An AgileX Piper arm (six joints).
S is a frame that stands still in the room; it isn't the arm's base.
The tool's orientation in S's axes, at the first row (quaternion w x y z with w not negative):
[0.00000 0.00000 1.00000 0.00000]
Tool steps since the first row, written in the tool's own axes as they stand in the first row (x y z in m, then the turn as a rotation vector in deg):
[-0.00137 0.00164 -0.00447 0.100 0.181 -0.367]
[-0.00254 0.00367 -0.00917 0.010 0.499 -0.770]
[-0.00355 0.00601 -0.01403 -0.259 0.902 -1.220]
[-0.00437 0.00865 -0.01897 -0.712 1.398 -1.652]
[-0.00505 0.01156 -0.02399 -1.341 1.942 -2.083]
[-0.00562 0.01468 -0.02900 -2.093 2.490 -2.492]
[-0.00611 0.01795 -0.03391 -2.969 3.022 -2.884]
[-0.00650 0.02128 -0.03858 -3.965 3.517 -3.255]
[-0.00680 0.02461 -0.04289 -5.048 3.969 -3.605]
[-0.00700 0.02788 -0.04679 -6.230 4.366 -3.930]
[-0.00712 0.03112 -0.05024 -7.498 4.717 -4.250]
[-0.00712 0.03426 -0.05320 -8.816 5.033 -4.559]
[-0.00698 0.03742 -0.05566 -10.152 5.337 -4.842]
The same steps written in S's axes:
[0.00137 0.00164 0.00447 -0.100 0.181 0.367]
[0.00254 0.00367 0.00917 -0.010 0.499 0.770]
[0.00355 0.00601 0.01403 0.259 0.902 1.220]
[0.00437 0.00865 0.01897 0.712 1.398 1.652]
[0.00505 0.01156 0.02399 1.341 1.942 2.083]
[0.00562 0.01468 0.02900 2.093 2.490 2.492]
[0.00611 0.01795 0.03391 2.969 3.022 2.884]
[0.00650 0.02128 0.03858 3.965 3.517 3.255]
[0.00680 0.02461 0.04289 5.048 3.969 3.605]
[0.00700 0.02788 0.04679 6.230 4.366 3.930]
[0.00712 0.03112 0.05024 7.498 4.717 4.250]
[0.00712 0.03426 0.05320 8.816 5.033 4.559]
[0.00698 0.03742 0.05566 10.152 5.337 4.842]

